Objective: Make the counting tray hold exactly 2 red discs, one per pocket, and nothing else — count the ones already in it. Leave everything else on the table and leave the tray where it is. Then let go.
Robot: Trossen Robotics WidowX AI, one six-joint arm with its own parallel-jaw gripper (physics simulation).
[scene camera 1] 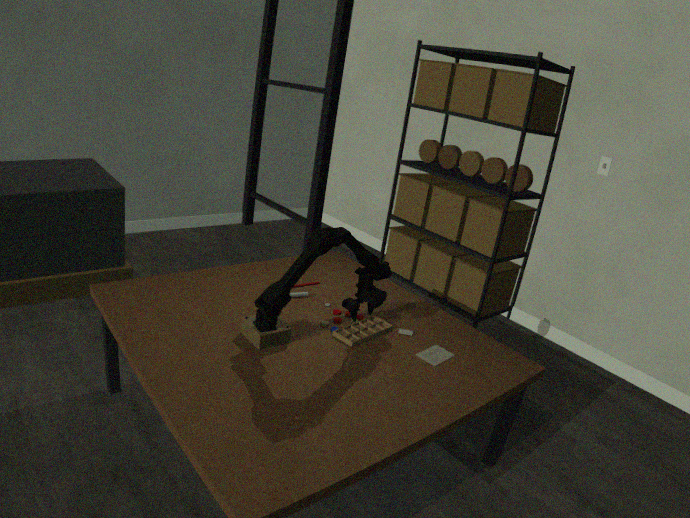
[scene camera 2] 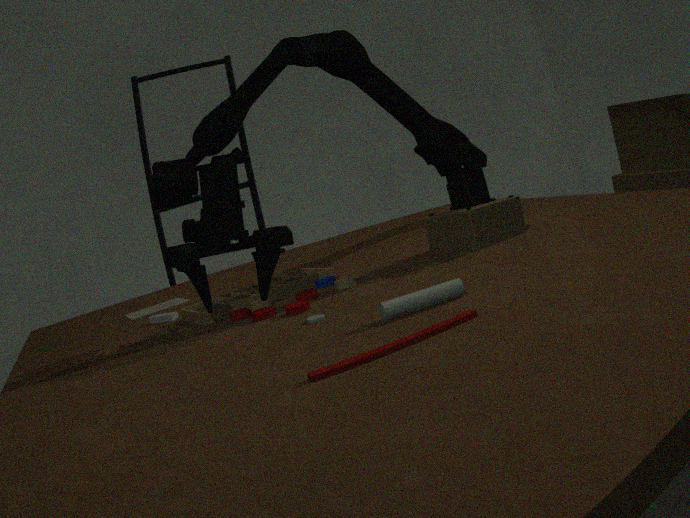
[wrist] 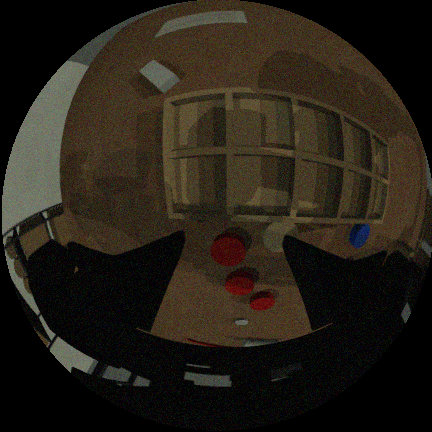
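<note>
The wooden counting tray (scene camera 1: pixel 372 336) (wrist: pixel 229 120) has two rows of pockets; no disc shows in them in the wrist view, though shadows cross it. Red discs lie on the table outside the tray: one (wrist: pixel 228 249) close to its long side, a second (wrist: pixel 239 283) and a third (wrist: pixel 262 300) farther off. In scene camera 2 a further red disc (scene camera 2: pixel 306 294) lies near the blue disc (scene camera 2: pixel 324 281) (wrist: pixel 359 235). A pale disc (wrist: pixel 276 236) lies beside the tray, partly behind a fingertip. My gripper (scene camera 1: pixel 362 315) (scene camera 2: pixel 237 305) (wrist: pixel 234 238) is open and empty, pointing down above the nearest red disc.
A white block (scene camera 1: pixel 405 331) (scene camera 2: pixel 163 317) (wrist: pixel 160 76) and a flat pale square (scene camera 1: pixel 434 355) (wrist: pixel 205 20) lie past the tray. A white cylinder (scene camera 1: pixel 299 294) (scene camera 2: pixel 421 298), a red rod (scene camera 2: pixel 392 345) and a small white piece (scene camera 2: pixel 315 318) (wrist: pixel 241 322) lie on the discs' side.
</note>
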